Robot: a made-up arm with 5 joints.
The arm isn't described. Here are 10 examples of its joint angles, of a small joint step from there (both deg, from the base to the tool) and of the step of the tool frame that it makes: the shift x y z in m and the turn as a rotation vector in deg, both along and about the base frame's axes.
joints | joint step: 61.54 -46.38 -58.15 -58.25 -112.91 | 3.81 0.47 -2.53 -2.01 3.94
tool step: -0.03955 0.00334 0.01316 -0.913 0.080 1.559
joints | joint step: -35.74 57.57 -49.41 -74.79 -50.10 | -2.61 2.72 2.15 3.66 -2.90
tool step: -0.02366 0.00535 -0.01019 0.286 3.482 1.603
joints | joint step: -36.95 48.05 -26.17 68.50 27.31 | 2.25 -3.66 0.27 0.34 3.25
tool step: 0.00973 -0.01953 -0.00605 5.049 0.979 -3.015
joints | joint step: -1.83 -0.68 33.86 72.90 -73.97 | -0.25 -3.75 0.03 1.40 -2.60
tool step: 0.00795 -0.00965 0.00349 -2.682 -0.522 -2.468
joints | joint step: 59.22 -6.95 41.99 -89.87 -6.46 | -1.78 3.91 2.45 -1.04 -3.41
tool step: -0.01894 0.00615 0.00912 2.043 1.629 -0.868
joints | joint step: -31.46 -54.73 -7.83 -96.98 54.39 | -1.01 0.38 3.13 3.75 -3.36
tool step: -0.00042 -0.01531 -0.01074 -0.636 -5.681 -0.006
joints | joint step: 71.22 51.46 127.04 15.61 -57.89 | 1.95 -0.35 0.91 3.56 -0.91
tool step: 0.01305 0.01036 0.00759 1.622 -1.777 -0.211
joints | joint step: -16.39 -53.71 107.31 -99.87 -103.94 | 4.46 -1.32 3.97 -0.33 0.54
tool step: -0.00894 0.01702 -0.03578 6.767 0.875 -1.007
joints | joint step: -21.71 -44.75 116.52 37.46 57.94 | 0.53 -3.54 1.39 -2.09 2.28
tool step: 0.00737 0.01269 -0.00417 4.096 -1.951 -5.929
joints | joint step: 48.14 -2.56 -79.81 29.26 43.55 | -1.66 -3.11 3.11 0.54 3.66
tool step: 0.01453 0.00893 -0.02081 -0.799 6.614 -4.683
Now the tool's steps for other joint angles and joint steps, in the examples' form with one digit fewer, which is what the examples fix.
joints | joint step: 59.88 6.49 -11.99 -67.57 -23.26 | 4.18 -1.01 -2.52 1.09 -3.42
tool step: -0.0182 0.0249 0.0504 6.96 0.86 2.03
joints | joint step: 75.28 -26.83 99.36 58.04 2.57 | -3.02 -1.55 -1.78 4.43 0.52
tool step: 0.0332 -0.0357 0.0337 -6.00 -5.06 -0.68
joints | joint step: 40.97 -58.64 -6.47 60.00 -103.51 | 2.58 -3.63 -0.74 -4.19 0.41
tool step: 0.0354 -0.0221 -0.0471 2.80 5.60 -0.91
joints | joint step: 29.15 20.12 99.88 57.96 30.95 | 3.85 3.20 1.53 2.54 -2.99
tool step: 0.0247 0.0161 -0.0129 3.24 -0.98 6.98
